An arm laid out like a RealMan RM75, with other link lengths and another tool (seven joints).
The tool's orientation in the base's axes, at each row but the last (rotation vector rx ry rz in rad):
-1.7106, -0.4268, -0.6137
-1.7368, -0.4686, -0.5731
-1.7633, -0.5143, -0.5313
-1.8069, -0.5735, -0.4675
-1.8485, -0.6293, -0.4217
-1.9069, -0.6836, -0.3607
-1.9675, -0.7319, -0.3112
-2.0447, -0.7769, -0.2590
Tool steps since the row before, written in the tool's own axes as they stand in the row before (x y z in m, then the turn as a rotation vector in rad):
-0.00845, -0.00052, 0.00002, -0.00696, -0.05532, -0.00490
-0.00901, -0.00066, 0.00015, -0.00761, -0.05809, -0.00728
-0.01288, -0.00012, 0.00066, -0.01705, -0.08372, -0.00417
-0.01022, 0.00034, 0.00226, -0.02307, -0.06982, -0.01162
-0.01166, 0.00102, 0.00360, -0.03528, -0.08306, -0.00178
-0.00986, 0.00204, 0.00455, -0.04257, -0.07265, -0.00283
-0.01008, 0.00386, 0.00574, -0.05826, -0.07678, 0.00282
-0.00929, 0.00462, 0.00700, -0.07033, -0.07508, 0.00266
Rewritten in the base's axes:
-0.00700, 0.00051, -0.00473, -0.03872, 0.00794, 0.03963
-0.00756, 0.00020, -0.00494, -0.04118, 0.00626, 0.04184
-0.01032, -0.00022, -0.00773, -0.06365, 0.01472, 0.05522
-0.00793, 0.00053, -0.00682, -0.06045, 0.00316, 0.04333
-0.00871, 0.00053, -0.00859, -0.07828, 0.01331, 0.04291
-0.00683, 0.00056, -0.00867, -0.07769, 0.00701, 0.03184
-0.00606, 0.00000, -0.01062, -0.09304, 0.00764, 0.02415
-0.00518, -0.00007, -0.01139, -0.10139, 0.00170, 0.01755

